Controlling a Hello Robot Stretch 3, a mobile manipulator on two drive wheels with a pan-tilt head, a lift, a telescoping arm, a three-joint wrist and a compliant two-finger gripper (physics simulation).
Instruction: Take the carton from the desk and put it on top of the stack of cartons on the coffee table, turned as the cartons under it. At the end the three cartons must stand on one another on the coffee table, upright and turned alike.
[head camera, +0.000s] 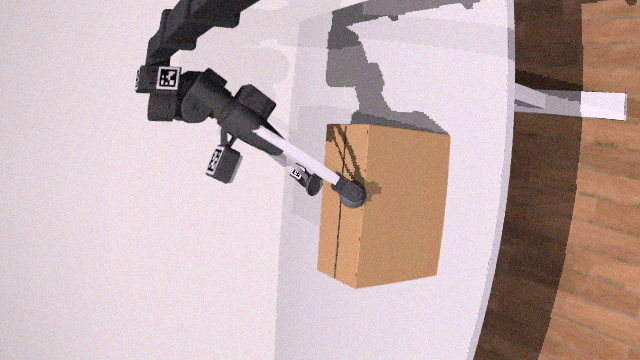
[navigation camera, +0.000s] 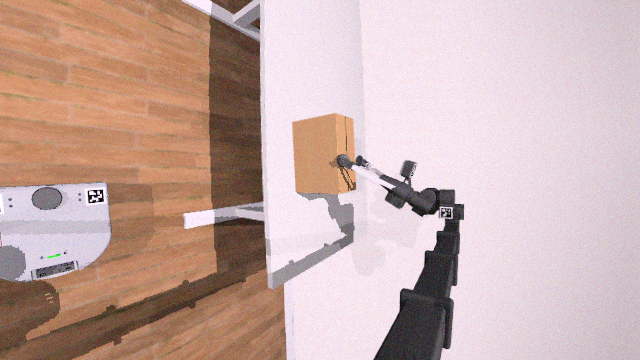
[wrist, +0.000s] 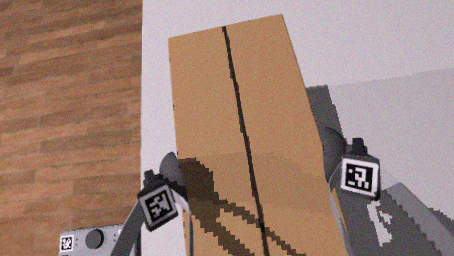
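Pixels of known places: gripper, fingertip midpoint: (head camera: 340, 195) (navigation camera: 347, 158); robot's base, origin of the base link: (navigation camera: 47, 197).
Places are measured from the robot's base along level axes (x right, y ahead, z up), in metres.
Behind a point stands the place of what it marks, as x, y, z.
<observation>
The brown carton (head camera: 400, 210) @[0.603, 0.113, 0.827] (navigation camera: 315, 150) @[0.603, 0.127, 0.817] (wrist: 210, 90) stands upright on the white desk (head camera: 400, 320) @[0.679, 0.356, 0.720] (navigation camera: 310, 60) @[0.722, 0.505, 0.721] (wrist: 375, 40), with a dark seam along its narrow top. My gripper (head camera: 332, 189) @[0.664, 0.098, 0.901] (navigation camera: 351, 160) @[0.664, 0.098, 0.901] (wrist: 249, 158) @[0.664, 0.098, 0.901] reaches down to it at a slant. In the wrist view, one fingertip rests against each long side of the carton near its upper edge, so the gripper looks shut on it. The carton's underside is hidden. The coffee table and its stack of cartons do not show in these views.
My base (navigation camera: 70, 215) @[0.055, -0.061, 0.160] stands on the wooden floor (navigation camera: 125, 125) @[0.269, 0.298, 0.000] beside the desk. A white desk leg (head camera: 602, 105) (navigation camera: 200, 219) sticks out past the desk edge. A pale wall (head camera: 125, 250) @[1.282, 0.359, 1.193] (navigation camera: 525, 150) @[1.273, 0.123, 1.481] rises behind the desk. My arm (navigation camera: 415, 320) @[0.217, -0.083, 1.207] extends alongside that wall.
</observation>
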